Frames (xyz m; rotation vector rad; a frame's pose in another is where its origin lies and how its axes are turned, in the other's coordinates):
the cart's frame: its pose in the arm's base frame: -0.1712 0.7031 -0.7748 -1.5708 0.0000 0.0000
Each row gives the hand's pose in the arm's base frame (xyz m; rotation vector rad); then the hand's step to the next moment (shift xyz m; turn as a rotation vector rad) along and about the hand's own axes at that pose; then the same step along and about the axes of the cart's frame.
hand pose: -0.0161 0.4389 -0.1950 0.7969 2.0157 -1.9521
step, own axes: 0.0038 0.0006 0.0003 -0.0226 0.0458 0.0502
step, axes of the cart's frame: -0.0029 0.0025 0.0005 0.0322 0.0319 -0.0554
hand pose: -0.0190 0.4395 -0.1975 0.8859 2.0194 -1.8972
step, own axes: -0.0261 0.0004 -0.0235 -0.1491 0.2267 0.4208
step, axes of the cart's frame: 0.0263 -0.0172 0.0157 0.1489 0.1606 -0.4503
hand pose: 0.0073 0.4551 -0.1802 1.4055 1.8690 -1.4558
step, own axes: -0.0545 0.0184 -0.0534 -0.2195 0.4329 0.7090
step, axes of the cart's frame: 0.0531 -0.0538 0.0210 0.2815 0.3206 -0.7458
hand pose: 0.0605 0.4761 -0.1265 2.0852 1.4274 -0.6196
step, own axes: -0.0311 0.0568 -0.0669 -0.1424 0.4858 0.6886
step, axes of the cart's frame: 0.0478 -0.0797 0.0052 0.3585 0.3453 -0.6947
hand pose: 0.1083 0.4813 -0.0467 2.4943 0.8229 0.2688
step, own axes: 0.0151 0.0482 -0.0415 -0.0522 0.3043 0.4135
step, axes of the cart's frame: 0.0226 -0.0608 -0.0080 0.2482 0.1999 -0.4059
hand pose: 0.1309 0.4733 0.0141 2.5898 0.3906 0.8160
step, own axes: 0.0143 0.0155 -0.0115 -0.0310 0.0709 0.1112
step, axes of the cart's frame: 0.0067 -0.0225 -0.0051 0.0518 0.0669 -0.1058
